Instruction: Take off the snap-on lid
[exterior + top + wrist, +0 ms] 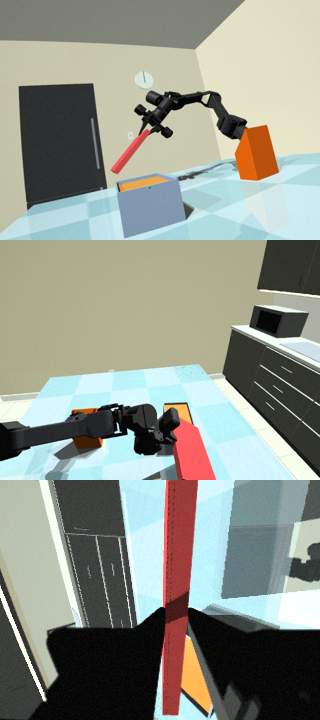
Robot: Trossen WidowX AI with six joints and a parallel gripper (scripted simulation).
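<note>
My gripper tip is 60 mm short of the red lid, 10 mm to the left of it and 50 mm above it. Round my gripper tip: storage box (110 mm ahead, 220 mm to the left, 180 mm below).
</note>
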